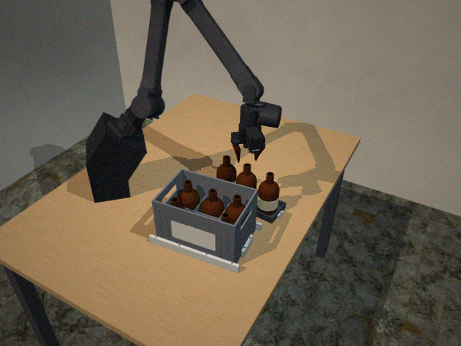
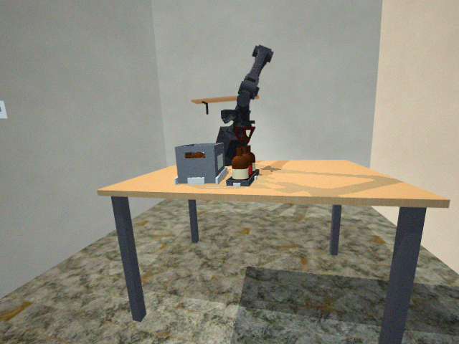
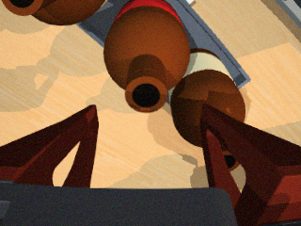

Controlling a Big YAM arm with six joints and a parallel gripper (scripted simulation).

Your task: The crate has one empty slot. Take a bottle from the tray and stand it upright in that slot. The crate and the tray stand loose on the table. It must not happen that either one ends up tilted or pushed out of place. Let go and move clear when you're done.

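Now: the dark tray 170 mm below my hand. Round my hand: grey crate: 220 mm to the right, 100 mm below, 30 mm ahead.
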